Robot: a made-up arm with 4 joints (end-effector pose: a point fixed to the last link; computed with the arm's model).
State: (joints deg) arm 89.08 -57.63 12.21 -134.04
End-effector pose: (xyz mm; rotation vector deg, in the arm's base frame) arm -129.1 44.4 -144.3 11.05 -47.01 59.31
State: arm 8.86 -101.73 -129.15 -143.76
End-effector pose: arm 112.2 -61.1 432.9 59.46 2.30 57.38
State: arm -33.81 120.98 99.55 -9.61
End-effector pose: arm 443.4 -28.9 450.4 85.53 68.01 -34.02
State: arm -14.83 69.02 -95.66 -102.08
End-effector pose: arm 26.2 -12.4 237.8 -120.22 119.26 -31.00
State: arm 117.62 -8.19 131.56 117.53
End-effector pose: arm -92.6 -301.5 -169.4 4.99 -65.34 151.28
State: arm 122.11 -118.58 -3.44 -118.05
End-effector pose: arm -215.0 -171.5 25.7 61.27 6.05 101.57
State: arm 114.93 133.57 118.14 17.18
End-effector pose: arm -288.8 69.3 -166.5 -7.32 -66.06 75.62
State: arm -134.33 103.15 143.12 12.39
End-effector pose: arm -124.4 -32.1 578.7 79.76 23.68 8.60
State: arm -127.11 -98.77 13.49 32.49
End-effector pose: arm -169.2 11.7 616.6 -8.55 -78.63 -110.91
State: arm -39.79 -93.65 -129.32 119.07
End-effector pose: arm -96.2 -58.2 314.9 106.82 -111.51 31.06
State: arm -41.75 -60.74 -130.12 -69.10
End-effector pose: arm -95.5 -91.0 450.3 -2.97 -5.27 108.38
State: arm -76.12 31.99 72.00 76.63
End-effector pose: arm 72.4 -90.8 748.8 74.57 20.50 10.36
